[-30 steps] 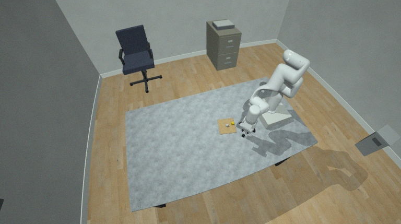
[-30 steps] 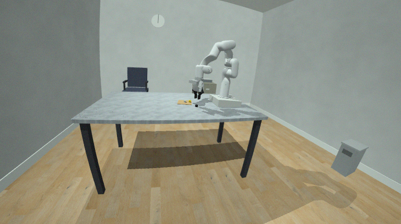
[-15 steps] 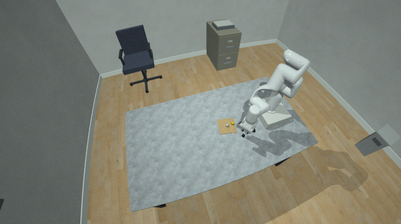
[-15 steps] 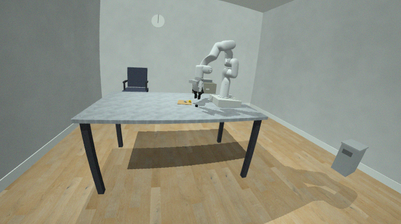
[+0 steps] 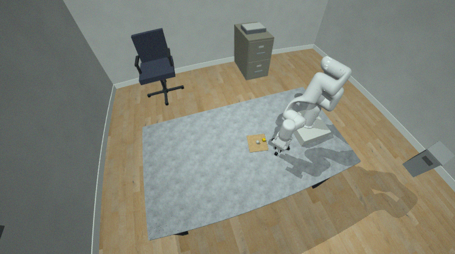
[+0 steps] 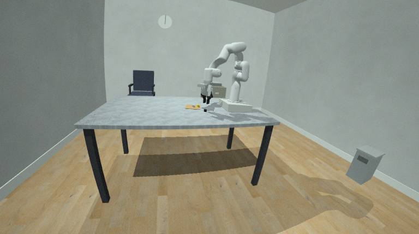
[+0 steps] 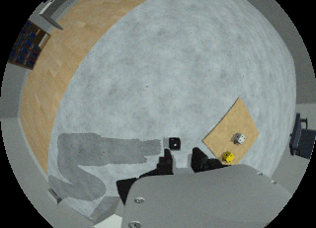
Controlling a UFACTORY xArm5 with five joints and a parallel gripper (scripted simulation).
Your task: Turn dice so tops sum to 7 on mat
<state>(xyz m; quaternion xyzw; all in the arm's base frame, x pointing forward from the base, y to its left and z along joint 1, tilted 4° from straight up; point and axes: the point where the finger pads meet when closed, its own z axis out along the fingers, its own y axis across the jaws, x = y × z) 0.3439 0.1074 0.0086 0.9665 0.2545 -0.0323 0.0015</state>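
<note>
Now: the black die 90 mm below my hand. Also, from my hand: white die (80 mm ahead, 140 mm to the right, 80 mm below); yellow die (30 mm ahead, 140 mm to the right, 80 mm below); tan mat (80 mm ahead, 140 mm to the right, 90 mm below).
</note>
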